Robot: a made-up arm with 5 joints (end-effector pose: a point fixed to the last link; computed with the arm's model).
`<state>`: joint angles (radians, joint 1 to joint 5).
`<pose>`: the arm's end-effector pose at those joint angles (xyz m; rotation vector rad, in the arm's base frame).
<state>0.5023 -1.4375 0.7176 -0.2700 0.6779</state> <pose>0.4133 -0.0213 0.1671 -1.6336 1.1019 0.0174</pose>
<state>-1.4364 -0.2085 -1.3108 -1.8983 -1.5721</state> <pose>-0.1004 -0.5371 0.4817 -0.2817 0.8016 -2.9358</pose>
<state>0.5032 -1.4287 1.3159 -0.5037 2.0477</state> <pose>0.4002 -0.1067 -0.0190 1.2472 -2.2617 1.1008</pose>
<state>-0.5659 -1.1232 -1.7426 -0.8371 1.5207</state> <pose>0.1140 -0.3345 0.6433 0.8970 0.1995 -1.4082</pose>
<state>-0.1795 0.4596 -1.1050 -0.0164 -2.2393</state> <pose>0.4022 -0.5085 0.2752 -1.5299 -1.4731 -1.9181</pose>
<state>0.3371 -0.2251 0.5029 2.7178 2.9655</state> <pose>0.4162 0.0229 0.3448 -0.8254 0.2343 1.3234</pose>
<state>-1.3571 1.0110 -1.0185 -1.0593 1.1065</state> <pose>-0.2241 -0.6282 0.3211 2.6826 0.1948 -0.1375</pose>
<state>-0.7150 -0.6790 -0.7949 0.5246 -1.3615</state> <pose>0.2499 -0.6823 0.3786 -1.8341 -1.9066 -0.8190</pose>
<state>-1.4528 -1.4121 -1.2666 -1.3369 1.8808</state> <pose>-0.0592 -0.5290 0.6527 1.9231 0.3060 -1.9365</pose>
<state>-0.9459 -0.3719 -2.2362 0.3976 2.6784</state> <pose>-0.1416 -0.3092 0.5600 1.2937 -0.2209 -1.4096</pose>
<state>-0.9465 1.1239 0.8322 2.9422 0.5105</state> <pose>0.4315 -0.4473 0.6384 -0.4472 2.9285 0.9743</pose>
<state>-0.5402 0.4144 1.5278 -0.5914 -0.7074</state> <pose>0.2568 -0.1589 0.4646 0.2690 -0.0069 0.5793</pose>
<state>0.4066 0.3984 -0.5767 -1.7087 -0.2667</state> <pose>0.5418 -0.1138 0.4979 0.1377 1.6161 -0.1326</pose>
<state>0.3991 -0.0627 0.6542 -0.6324 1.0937</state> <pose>0.4296 0.1581 0.3919 -0.6342 1.9440 0.7705</pose>
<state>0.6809 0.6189 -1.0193 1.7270 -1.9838</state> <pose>0.5959 -0.1074 0.3678 0.1949 2.3773 1.3028</pose>
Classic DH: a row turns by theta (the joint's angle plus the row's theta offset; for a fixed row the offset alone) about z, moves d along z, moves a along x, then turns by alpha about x. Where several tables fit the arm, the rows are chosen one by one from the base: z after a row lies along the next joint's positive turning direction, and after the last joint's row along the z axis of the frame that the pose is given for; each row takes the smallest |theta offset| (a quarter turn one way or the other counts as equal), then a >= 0, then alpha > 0; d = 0 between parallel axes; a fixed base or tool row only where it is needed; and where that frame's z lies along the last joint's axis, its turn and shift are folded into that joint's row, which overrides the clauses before.
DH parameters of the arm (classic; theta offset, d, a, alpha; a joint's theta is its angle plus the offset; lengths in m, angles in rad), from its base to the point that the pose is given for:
base (fixed): -1.5513 0 0.1586 0
joint 1: -0.0332 0.4113 0.1181 -1.6091
joint 2: -0.2725 0.267 -0.0914 1.5007
joint 3: -1.5372 0.0093 -0.274 -1.8411
joint 4: -0.6089 -0.0373 0.0018 2.6601
joint 5: -0.6535 -0.0335 0.1051 -1.255
tool (fixed): -3.0847 0.0135 0 0

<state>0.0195 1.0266 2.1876 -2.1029 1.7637</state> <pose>0.0850 0.0212 0.6364 -2.4123 1.9048 0.0655</pose>
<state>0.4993 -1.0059 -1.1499 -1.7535 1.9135</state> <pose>0.4651 -0.1756 0.6015 1.2067 2.0956 -0.3966</pose>
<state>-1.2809 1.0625 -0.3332 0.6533 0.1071</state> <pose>0.1013 -0.5966 0.4177 0.7911 -0.9786 -1.8810</pose>
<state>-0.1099 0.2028 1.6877 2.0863 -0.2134</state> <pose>0.1816 0.1198 0.3228 1.8918 -1.1129 0.2993</pose>
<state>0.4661 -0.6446 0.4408 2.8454 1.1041</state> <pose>0.4889 0.0155 0.1391 0.1374 -1.4029 1.4466</pose>
